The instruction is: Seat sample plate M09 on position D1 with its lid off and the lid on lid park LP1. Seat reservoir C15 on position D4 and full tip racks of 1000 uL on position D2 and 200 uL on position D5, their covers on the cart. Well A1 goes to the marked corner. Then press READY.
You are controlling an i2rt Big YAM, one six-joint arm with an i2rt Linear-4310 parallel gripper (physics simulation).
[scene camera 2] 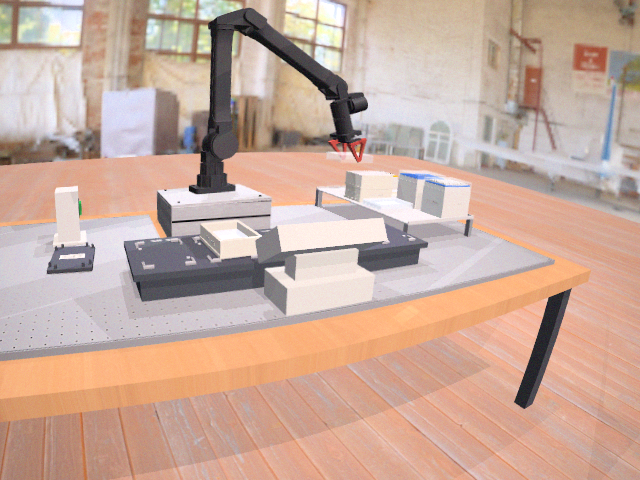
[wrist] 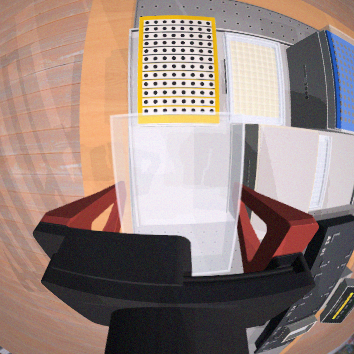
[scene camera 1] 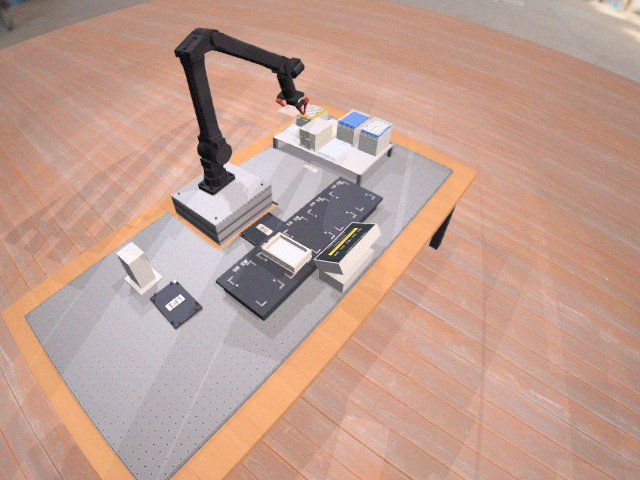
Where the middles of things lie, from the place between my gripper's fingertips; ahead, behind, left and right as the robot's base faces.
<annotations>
I see my gripper 17 cm short of the cart shelf (scene camera 1: 356,161), 5 cm to the right of it and 11 cm above it. Also, from my hand: one-well reservoir (scene camera 2: 227,239): 40 cm ahead, 59 cm to the right, 9 cm below; then white upright station (scene camera 2: 66,198): 5 cm ahead, 91 cm to the right, 10 cm below; then dark pad marked RG (scene camera 1: 264,226): 24 cm ahead, 51 cm to the right, 16 cm below.
</annotations>
